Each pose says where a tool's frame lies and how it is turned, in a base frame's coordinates. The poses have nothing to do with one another.
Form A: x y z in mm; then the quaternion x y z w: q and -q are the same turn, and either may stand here.
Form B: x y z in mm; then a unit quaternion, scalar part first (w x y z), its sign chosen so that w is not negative. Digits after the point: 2 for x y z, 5 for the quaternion.
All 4 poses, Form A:
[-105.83 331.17 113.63 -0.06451 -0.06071 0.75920 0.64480]
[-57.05 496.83 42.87 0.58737 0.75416 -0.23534 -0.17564]
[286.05 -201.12 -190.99 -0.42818 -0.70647 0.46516 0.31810]
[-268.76 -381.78 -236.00 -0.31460 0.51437 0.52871 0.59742]
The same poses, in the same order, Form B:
[-105.83 331.17 113.63 0.64480 -0.06451 -0.06071 0.75920]
[-57.05 496.83 42.87 0.17564 -0.58737 -0.75416 0.23534]
[286.05 -201.12 -190.99 0.31810 -0.42818 -0.70647 0.46516]
[-268.76 -381.78 -236.00 0.59742 -0.31460 0.51437 0.52871]

